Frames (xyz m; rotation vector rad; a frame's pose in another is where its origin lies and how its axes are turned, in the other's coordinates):
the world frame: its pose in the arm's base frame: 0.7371 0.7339 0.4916 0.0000 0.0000 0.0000
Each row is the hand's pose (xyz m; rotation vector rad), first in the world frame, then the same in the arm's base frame.
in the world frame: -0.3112 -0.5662 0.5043 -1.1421 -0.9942 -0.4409
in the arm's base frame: 0.4259 0.1677 0.9959 -1.1421 -0.9942 -0.4409
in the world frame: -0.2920 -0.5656 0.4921 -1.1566 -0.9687 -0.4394
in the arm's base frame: 0.4451 0.1683 0.9837 -1.1566 -0.9687 -0.4394
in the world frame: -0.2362 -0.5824 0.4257 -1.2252 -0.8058 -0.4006
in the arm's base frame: 0.5009 0.1515 0.9173 -1.2252 -0.8058 -0.4006
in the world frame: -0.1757 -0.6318 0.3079 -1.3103 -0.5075 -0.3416
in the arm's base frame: 0.5614 0.1021 0.7995 -1.3103 -0.5075 -0.3416
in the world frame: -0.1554 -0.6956 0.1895 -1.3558 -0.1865 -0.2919
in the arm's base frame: 0.5817 0.0383 0.6811 -1.3558 -0.1865 -0.2919
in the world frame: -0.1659 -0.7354 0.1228 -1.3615 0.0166 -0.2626
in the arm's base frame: 0.5712 -0.0015 0.6144 -1.3615 0.0166 -0.2626
